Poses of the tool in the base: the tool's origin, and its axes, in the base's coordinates. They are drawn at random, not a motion.
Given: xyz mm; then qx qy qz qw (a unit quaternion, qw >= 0).
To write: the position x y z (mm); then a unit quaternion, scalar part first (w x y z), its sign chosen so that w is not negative. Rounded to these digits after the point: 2 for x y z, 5 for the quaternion.
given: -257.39 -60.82 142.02 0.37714 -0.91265 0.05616 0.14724
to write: -257.39 -60.82 142.02 0.14724 0.37714 -0.91265 0.05616
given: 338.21 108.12 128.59 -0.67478 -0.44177 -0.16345 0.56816
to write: 338.21 108.12 128.59 0.56816 -0.67478 -0.44177 -0.16345
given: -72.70 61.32 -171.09 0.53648 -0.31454 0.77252 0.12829
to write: -72.70 61.32 -171.09 0.12829 0.53648 -0.31454 0.77252
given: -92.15 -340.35 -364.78 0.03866 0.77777 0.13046 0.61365
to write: -92.15 -340.35 -364.78 0.61365 0.03866 0.77777 0.13046
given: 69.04 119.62 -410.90 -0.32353 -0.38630 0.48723 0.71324
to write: 69.04 119.62 -410.90 0.71324 -0.32353 -0.38630 0.48723
